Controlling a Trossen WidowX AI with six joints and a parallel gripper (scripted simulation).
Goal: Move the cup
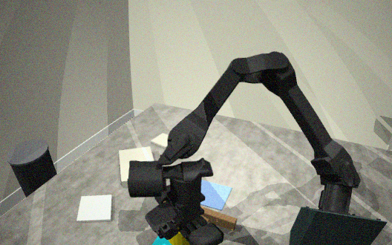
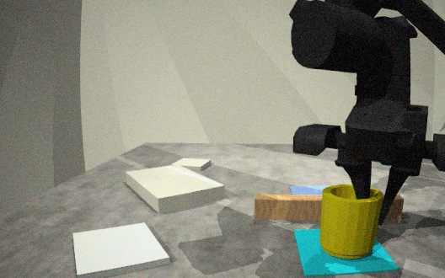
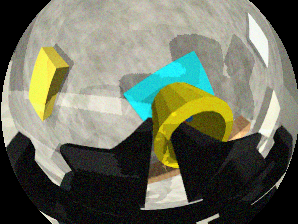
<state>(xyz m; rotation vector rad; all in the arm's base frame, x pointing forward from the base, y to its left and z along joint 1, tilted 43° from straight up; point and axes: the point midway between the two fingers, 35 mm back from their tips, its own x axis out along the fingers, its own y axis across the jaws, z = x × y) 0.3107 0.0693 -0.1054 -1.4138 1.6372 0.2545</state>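
My gripper tip is 20 mm short of the yellow cup, 10 mm to the left of it and 10 mm above it. Also, from my gripper tip: cyan pad (50 mm below, 30 mm ahead, 10 mm to the right); then light blue pad (200 mm to the right, 50 mm below, 30 mm ahead); then wooden bar (110 mm to the right, 40 mm below, 30 mm ahead).
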